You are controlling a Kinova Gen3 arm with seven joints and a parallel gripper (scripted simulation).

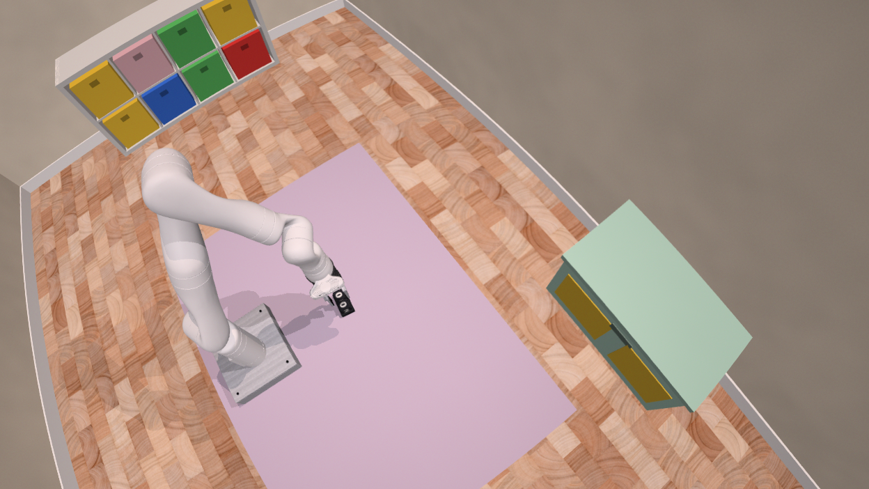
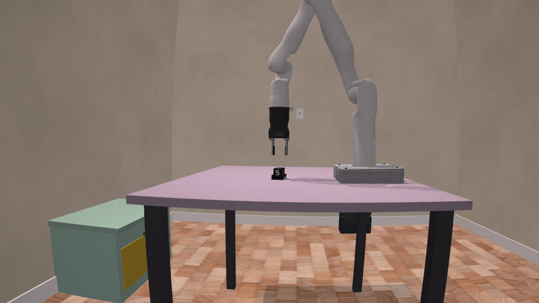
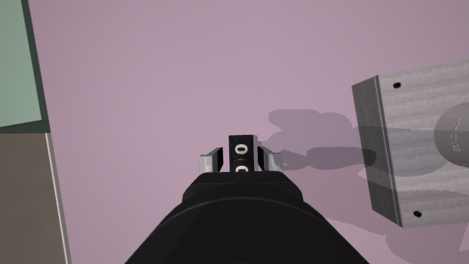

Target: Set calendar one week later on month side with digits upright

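The cube is 80 mm below my hand. Also, from my hand: black calendar tray (20 mm to the left, 100 mm below).
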